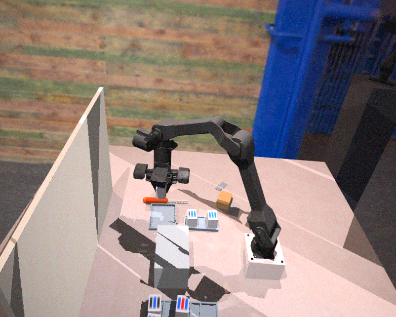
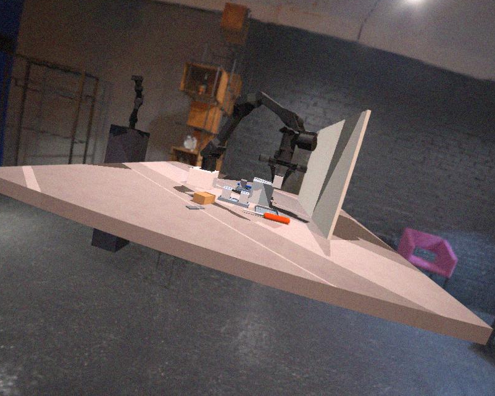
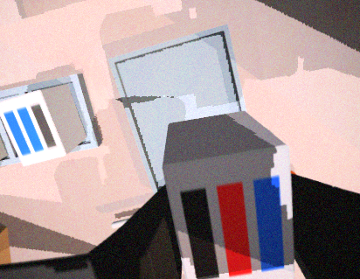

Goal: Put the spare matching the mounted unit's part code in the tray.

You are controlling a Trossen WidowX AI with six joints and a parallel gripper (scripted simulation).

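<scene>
My gripper tip is now 10 mm past the tray and 120 mm above it. Round my gripper tip: tan block: 250 mm behind, 90 mm to the right, 110 mm below; then mounted unit: 50 mm behind, 220 mm to the left, 70 mm below; then grey wall panel: 210 mm ahead, 220 mm to the left, 100 mm above.
</scene>
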